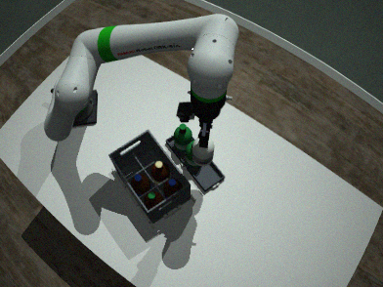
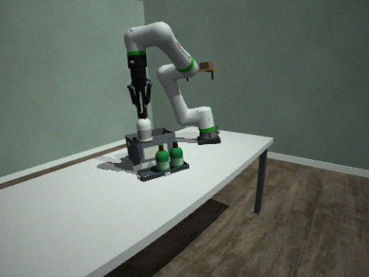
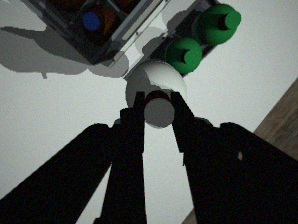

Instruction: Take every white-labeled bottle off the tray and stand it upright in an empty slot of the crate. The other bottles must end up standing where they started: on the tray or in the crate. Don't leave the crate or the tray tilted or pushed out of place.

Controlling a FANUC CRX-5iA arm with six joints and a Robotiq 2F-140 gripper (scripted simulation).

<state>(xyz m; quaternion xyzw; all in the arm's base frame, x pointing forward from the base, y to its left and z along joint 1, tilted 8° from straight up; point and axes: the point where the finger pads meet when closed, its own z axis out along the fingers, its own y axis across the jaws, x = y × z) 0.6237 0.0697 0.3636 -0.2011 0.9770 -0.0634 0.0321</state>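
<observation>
My gripper is now 8 cm above the white-labeled bottle. Round my hand: dark tray: 6 cm behind, 5 cm to the left, 33 cm below; dark crate: 15 cm behind, 14 cm to the right, 26 cm below.
</observation>
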